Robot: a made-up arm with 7 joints.
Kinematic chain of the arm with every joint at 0, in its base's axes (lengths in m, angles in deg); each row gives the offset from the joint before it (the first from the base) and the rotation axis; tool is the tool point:
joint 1: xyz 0 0.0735 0 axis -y
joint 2: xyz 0 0.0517 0 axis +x
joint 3: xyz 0 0 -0.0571 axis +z
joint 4: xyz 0 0 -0.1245 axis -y
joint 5: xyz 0 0 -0.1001 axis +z
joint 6: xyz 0 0 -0.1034 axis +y
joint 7: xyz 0 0 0 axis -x
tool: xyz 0 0 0
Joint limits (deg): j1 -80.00..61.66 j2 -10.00..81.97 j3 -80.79..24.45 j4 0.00..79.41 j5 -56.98..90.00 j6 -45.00..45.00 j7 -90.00..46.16
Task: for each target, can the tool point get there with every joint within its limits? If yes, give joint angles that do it. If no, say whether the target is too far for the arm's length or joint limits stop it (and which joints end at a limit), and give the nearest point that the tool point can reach.
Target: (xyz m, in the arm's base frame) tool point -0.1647 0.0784 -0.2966
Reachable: yes | joints -38.30 19.60 -70.76 54.51 -38.71 36.68 10.19
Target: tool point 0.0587 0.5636 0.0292
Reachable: no: too far | nearest point 0.0503 0.5041 0.0197 | short by 0.061 m
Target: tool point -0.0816 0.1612 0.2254
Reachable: no: joint limits stop it (at a limit: joint 1, joint 2, joint 3, joint 4) | nearest point 0.0412 0.3536 0.1847 | short by 0.232 m
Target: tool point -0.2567 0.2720 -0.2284
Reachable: yes | joints -63.76 28.47 -17.53 28.08 54.99 38.10 -49.96
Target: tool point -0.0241 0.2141 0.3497
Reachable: no: joint limits stop it (at a limit: joint 1, joint 2, joint 3, joint 4) | nearest point 0.0412 0.3536 0.1847 | short by 0.226 m
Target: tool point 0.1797 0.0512 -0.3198
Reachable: yes | joints 18.30 -1.98 -41.26 27.30 31.91 5.63 -56.42
